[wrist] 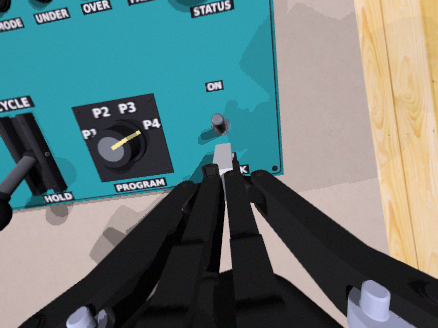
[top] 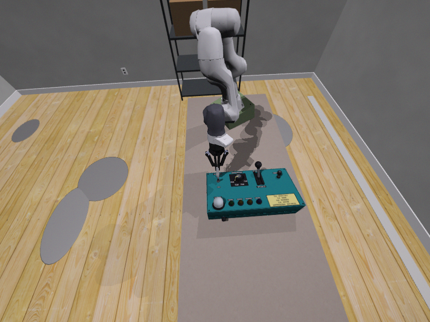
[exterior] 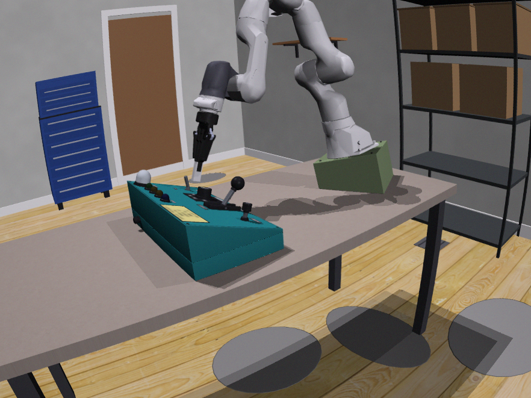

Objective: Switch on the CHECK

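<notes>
Now: the check toggle 4 cm ahead of my hand and 3 cm below it. Also, from my hand: program dial: 11 cm to the left, 4 cm below, 4 cm ahead; cycle lever: 24 cm to the left, 2 cm below; teal console: 18 cm to the left, 6 cm below, 6 cm ahead.
</notes>
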